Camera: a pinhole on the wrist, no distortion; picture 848 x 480 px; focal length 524.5 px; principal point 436.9 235.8 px. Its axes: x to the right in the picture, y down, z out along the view. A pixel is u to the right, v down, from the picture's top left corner.
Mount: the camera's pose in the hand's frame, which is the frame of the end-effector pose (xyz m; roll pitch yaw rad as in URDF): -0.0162 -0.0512 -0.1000 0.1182 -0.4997 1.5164
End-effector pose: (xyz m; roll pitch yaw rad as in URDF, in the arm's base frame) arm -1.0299 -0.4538 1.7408 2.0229 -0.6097 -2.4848
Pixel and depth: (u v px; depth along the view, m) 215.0 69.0 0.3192
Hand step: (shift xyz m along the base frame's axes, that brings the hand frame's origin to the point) -0.1925 -0.2096 -0.2135
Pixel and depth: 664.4 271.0 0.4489
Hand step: -0.3062 0.1509 -0.2077
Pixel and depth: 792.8 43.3 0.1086
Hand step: -0.0488 -0.0297 -0.0167
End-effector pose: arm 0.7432 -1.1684 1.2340 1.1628 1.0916 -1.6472
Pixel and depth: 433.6 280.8 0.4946
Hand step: -0.4116 0.1583 -0.0509
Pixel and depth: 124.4 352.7 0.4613
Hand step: -0.3389 0.4235 -0.1055
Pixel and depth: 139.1 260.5 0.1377
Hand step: -0.0458 0.1678 -0.0696
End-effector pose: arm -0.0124 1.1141 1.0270 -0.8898 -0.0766 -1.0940
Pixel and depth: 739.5 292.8 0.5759
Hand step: 0.3529 0.2264 0.3846
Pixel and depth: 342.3 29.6 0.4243
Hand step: 0.0399 -0.1538 0.3993
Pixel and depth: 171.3 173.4 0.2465
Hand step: -0.1155 -0.0714 0.2512
